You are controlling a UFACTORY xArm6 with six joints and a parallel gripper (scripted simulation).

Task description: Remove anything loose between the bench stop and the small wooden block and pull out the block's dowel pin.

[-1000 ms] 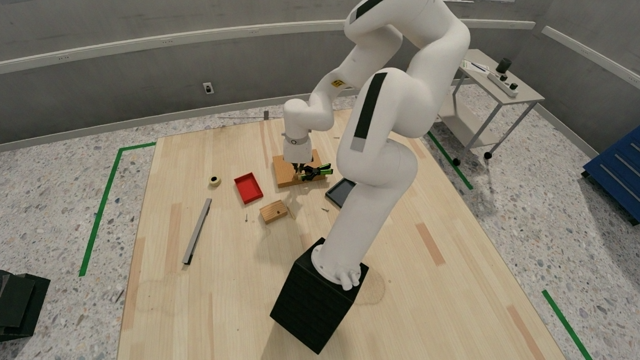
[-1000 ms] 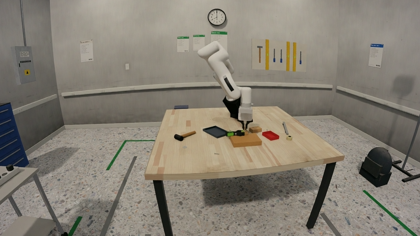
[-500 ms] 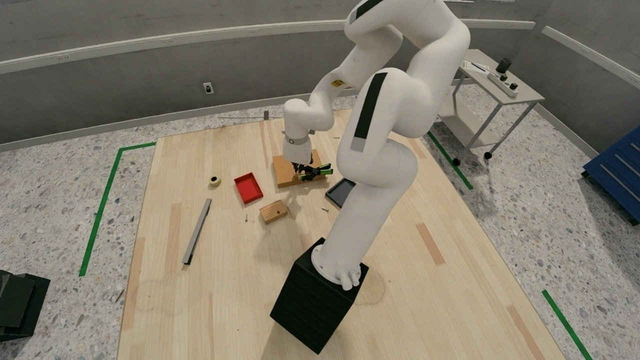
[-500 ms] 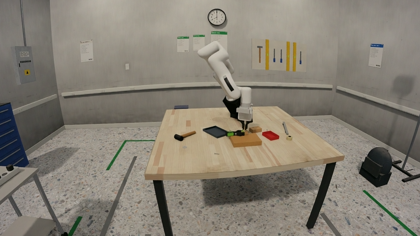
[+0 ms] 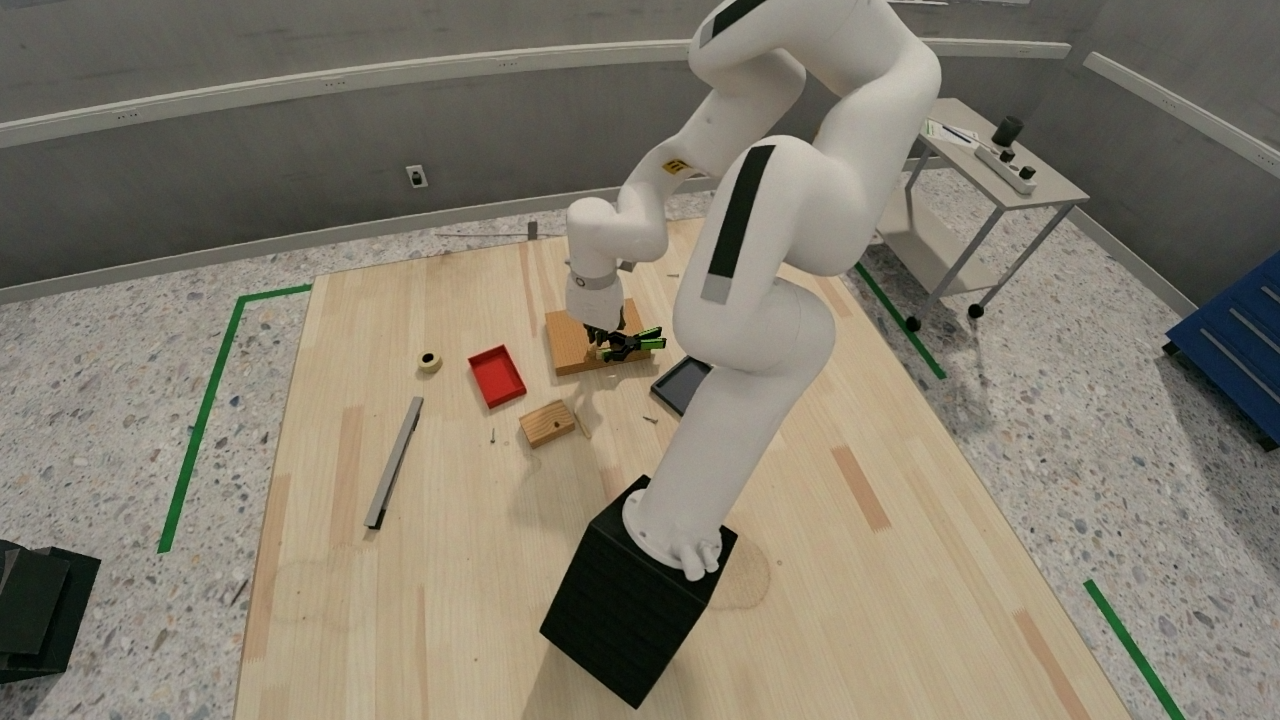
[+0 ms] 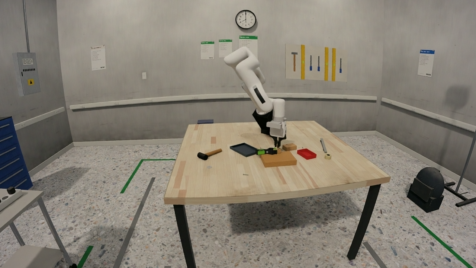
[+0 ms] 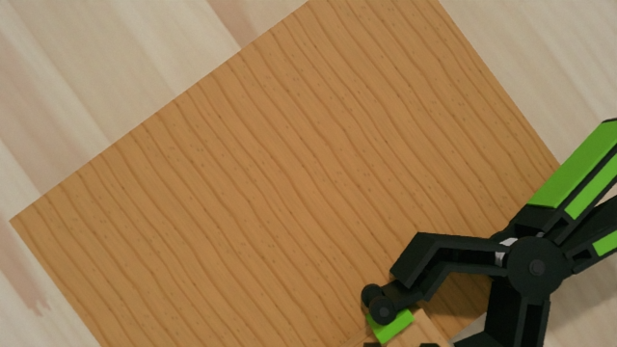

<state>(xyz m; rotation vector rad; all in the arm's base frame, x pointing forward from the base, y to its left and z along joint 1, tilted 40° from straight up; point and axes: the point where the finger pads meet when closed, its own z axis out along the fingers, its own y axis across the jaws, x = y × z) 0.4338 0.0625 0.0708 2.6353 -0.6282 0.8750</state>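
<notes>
The dowel pin is 20 mm below my hand. From my hand the other things lie so: small wooden block (50 mm below); then red tray (210 mm to the left, 90 mm below); then thin dowel (140 mm behind, 60 mm to the left, 90 mm below).
</notes>
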